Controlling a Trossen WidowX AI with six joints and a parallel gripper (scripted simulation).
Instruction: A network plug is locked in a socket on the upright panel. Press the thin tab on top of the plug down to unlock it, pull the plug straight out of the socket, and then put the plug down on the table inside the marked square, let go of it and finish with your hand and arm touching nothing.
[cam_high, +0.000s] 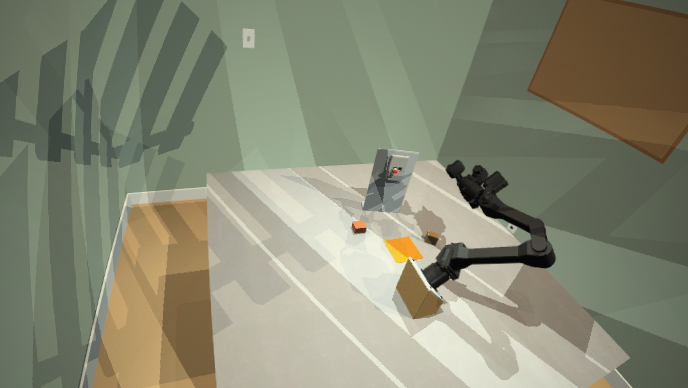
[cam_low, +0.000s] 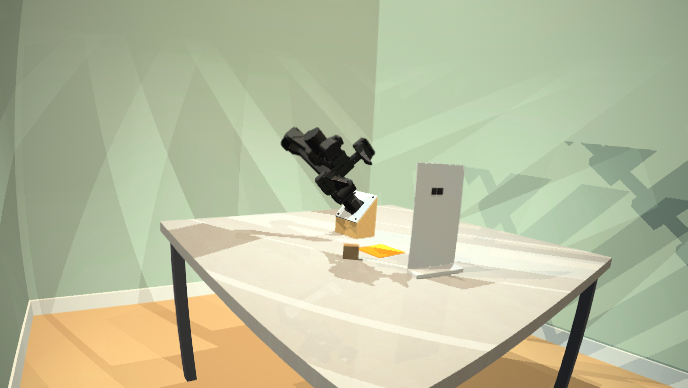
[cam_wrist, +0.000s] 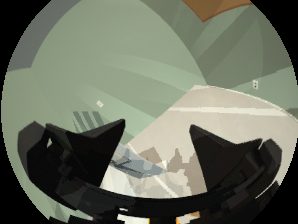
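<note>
Right now the red network plug is 7 cm ahead of my gripper tip, 22 cm to the left of it and 4 cm below it. The rest, counted from my gripper tip: orange marked square 15 cm behind, 20 cm to the left, 27 cm below; then grey upright panel 9 cm ahead, 21 cm to the left, 13 cm below.
</note>
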